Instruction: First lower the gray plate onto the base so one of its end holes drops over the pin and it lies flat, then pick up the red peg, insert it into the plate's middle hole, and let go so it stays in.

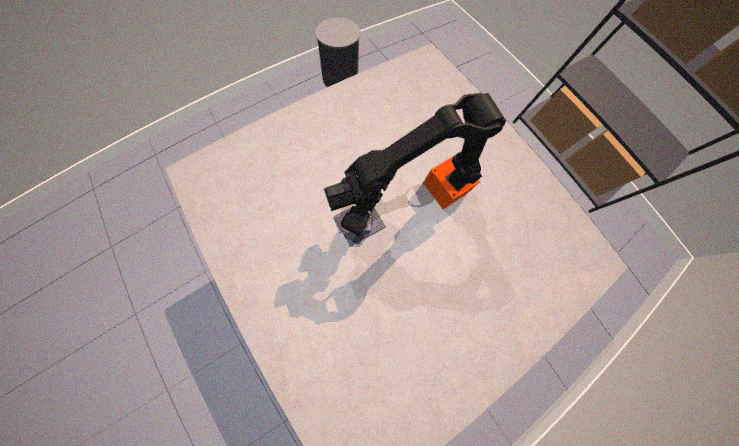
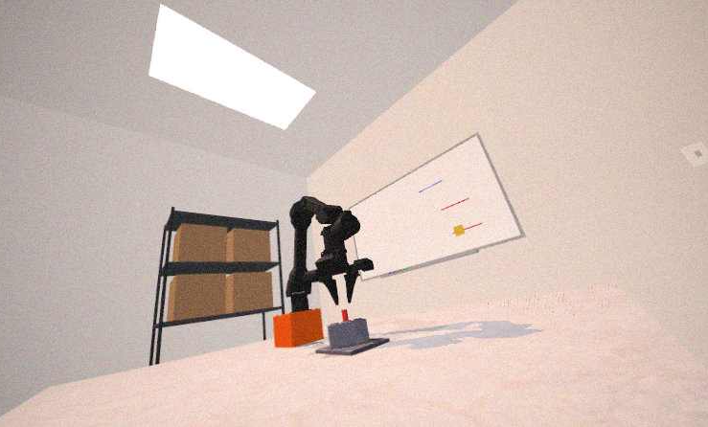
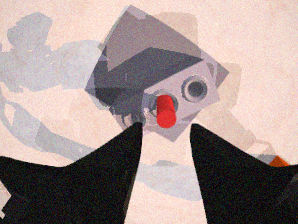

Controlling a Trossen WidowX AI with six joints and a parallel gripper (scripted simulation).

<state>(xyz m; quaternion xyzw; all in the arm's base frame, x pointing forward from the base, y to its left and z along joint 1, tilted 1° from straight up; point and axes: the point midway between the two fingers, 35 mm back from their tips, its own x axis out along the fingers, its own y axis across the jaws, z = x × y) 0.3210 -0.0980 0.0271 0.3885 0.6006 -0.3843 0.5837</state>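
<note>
My gripper tip is 5 cm above the red peg. Also, from my gripper tip: gray plate: 6 cm below; dark base: 1 cm ahead, 1 cm to the left, 9 cm below.
</note>
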